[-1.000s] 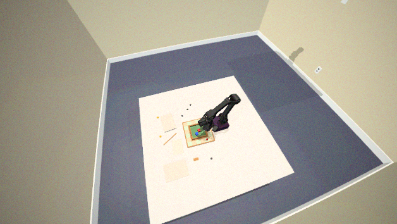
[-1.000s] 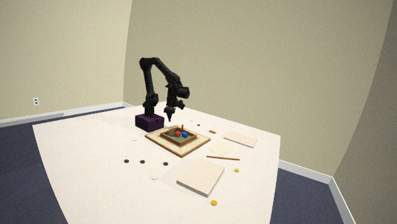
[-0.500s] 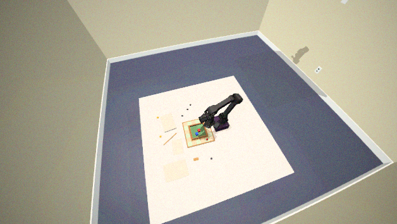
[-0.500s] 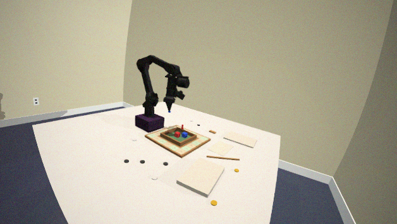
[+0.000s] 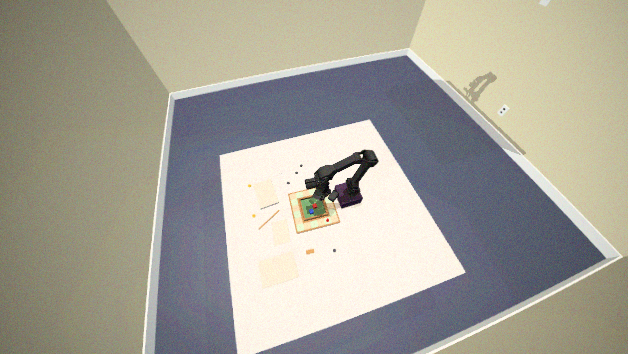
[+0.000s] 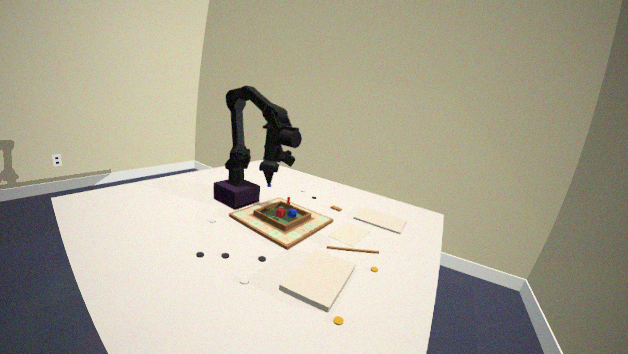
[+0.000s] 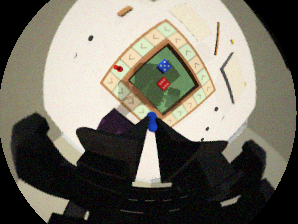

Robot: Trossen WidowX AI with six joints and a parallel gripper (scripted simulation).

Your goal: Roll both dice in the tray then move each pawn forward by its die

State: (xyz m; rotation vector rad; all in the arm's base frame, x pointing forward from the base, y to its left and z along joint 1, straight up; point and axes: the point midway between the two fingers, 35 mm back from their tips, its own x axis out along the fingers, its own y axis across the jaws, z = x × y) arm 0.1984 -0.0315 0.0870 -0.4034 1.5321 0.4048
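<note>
The green tray lies 70 mm ahead of my gripper tip and 120 mm below it. From my gripper tip the other things lie so: red pawn (20 mm ahead, 130 mm to the left, 100 mm below); wooden stick (360 mm ahead, 40 mm to the right, 120 mm below); blue pawn (10 mm above).
</note>
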